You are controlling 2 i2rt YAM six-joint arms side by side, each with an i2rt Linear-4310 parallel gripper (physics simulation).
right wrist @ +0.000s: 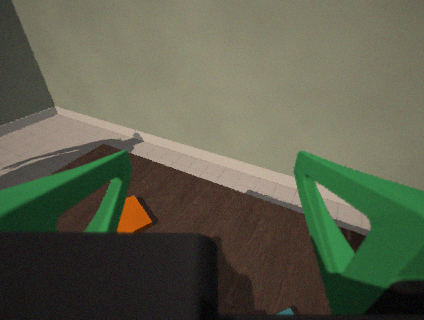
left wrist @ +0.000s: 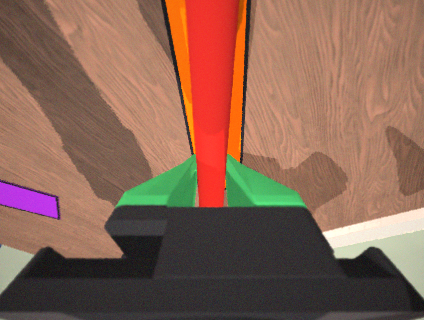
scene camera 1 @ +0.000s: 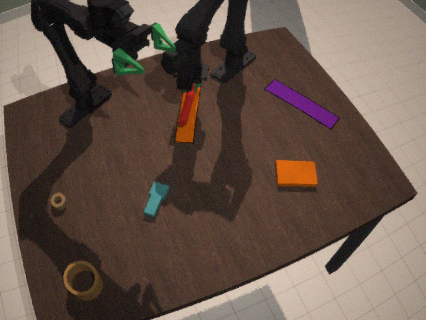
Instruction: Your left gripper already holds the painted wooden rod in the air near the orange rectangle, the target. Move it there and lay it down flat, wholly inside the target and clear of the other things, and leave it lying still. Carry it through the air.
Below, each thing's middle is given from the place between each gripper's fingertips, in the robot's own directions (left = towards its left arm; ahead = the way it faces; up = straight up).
Labels:
Right now the orange target rectangle (scene camera 1: 184, 133) is 4 cm below my left hand, 4 cm ahead of it and 3 cm to the right of it. Also, from my left hand: purple strip (scene camera 1: 299, 101) 35 cm to the left, 14 cm ahead, 4 cm below.
The orange target rectangle is 190 mm behind my right hand, 130 mm to the left of it and 410 mm below it. Also, from my right hand: purple strip (90 mm behind, 510 mm to the left, 410 mm below).

